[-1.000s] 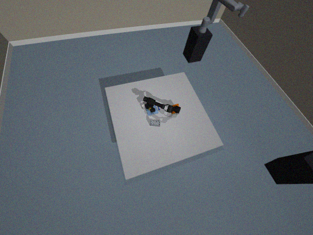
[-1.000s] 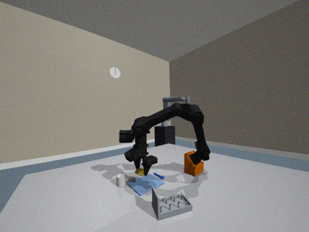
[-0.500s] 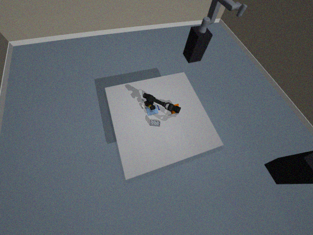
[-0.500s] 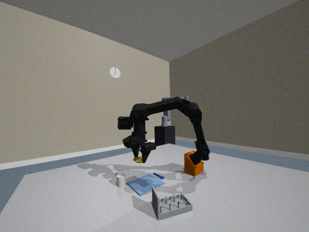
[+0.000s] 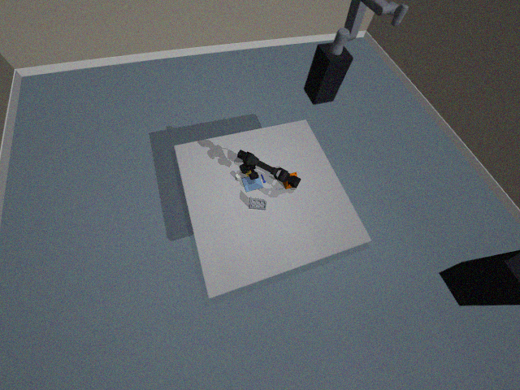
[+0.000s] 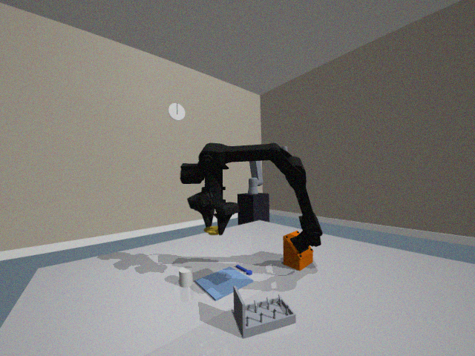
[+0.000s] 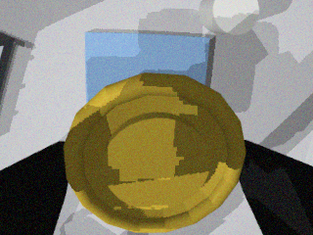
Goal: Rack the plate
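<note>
Now: gripper tip 10 mm past the grey dish rack, 200 mm to the right of it and 160 mm above it. The rest, counted from my gripper tip: light blue mat (40 mm behind, 10 mm to the right, 180 mm below); then white cup (70 mm ahead, 80 mm to the right, 150 mm below); then yellow plate (10 mm above).
</note>
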